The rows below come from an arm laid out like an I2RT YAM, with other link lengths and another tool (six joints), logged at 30 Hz.
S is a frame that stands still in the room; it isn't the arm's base.
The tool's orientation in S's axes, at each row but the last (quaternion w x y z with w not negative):
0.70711 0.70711 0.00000 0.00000
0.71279 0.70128 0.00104 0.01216
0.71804 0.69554 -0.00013 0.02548
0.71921 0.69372 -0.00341 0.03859
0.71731 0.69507 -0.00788 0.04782
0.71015 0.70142 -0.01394 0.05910
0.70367 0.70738 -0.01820 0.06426
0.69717 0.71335 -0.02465 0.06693
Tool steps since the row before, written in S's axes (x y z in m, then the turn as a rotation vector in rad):
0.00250 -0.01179 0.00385 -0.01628 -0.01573 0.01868
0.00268 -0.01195 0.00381 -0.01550 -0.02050 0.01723
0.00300 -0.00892 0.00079 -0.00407 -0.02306 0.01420
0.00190 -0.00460 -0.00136 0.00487 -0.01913 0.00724
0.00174 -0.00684 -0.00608 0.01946 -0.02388 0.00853
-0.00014 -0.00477 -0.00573 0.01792 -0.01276 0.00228
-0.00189 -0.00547 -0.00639 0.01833 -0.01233 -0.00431
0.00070 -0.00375 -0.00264 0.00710 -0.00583 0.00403
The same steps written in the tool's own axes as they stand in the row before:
0.00250 0.00385 0.01179 -0.01628 0.01868 0.01573
0.00251 0.00357 0.01206 -0.01561 0.01714 0.02049
0.00270 0.00040 0.00904 -0.00440 0.01361 0.02335
0.00158 -0.00163 0.00463 0.00431 0.00627 0.01960
0.00086 -0.00640 0.00672 0.01866 0.00625 0.02519
-0.00103 -0.00573 0.00466 0.01720 0.00030 0.01390
-0.00297 -0.00608 0.00534 0.01687 -0.00630 0.01351
0.00013 -0.00261 0.00384 0.00721 0.00324 0.00618

